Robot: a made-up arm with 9 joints. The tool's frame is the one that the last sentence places.
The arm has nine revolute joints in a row. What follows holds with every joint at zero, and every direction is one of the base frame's. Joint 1 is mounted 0.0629 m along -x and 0.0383 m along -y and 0.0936 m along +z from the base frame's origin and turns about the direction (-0.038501, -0.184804, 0.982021), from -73.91 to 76.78 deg. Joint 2 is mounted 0.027 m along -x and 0.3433 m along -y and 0.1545 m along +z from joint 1 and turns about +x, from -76.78 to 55 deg. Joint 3 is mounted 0.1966 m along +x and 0.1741 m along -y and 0.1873 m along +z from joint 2 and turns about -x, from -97.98 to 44.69 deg. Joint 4 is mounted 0.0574 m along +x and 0.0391 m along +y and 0.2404 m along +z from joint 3 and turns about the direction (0.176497, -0.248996, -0.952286), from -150.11 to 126.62 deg. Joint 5 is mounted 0.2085 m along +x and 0.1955 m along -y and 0.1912 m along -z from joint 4 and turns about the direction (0.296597, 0.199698, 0.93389), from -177.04 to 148.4 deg. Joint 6 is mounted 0.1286 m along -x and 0.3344 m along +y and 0.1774 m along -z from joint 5 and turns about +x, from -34.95 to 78.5 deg. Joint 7 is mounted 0.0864 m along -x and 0.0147 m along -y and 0.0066 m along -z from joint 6 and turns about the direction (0.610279, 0.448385, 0.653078), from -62.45 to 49.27 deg. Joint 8 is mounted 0.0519 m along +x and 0.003 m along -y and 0.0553 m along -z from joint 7 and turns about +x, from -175.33 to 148.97 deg. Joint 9 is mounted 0.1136 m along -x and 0.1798 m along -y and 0.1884 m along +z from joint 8 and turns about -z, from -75.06 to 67.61 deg. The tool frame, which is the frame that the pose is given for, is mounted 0.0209 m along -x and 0.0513 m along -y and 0.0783 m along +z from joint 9; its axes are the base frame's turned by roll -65.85, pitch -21.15 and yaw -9.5 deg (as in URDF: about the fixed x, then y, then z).
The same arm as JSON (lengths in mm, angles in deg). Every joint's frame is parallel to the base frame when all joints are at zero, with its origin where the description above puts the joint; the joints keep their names.
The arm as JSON. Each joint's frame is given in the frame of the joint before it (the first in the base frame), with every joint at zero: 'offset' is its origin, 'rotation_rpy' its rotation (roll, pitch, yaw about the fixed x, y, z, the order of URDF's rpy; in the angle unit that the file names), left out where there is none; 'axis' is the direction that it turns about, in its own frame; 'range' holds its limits. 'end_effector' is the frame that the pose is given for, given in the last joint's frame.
{"length_unit": "mm", "angle_unit": "deg", "chain": [{"id": "joint 1", "offset": [-62.9, -38.3, 93.6], "axis": [-0.038501, -0.184804, 0.982021], "range": [-73.91, 76.78]}, {"id": "joint 2", "offset": [-27.0, -343.3, 154.5], "axis": [1.0, 0.0, 0.0], "range": [-76.78, 55.0]}, {"id": "joint 3", "offset": [196.6, -174.1, 187.3], "axis": [-1.0, 0.0, 0.0], "range": [-97.98, 44.69]}, {"id": "joint 4", "offset": [57.4, 39.1, 240.4], "axis": [0.176497, -0.248996, -0.952286], "range": [-150.11, 126.62]}, {"id": "joint 5", "offset": [208.5, -195.5, -191.2], "axis": [0.296597, 0.199698, 0.93389], "range": [-177.04, 148.4]}, {"id": "joint 6", "offset": [-128.6, 334.4, -177.4], "axis": [1.0, 0.0, 0.0], "range": [-34.95, 78.5]}, {"id": "joint 7", "offset": [-86.4, -14.7, -6.6], "axis": [0.610279, 0.448385, 0.653078], "range": [-62.45, 49.27]}, {"id": "joint 8", "offset": [51.9, -3.0, -55.3], "axis": [1.0, 0.0, 0.0], "range": [-175.33, 148.97]}, {"id": "joint 9", "offset": [-113.6, -179.8, 188.4], "axis": [0.0, 0.0, -1.0], "range": [-75.06, 67.61]}], "end_effector": {"offset": [-20.9, -51.3, 78.3], "rotation_rpy": [-65.85, -21.15, -9.5]}}
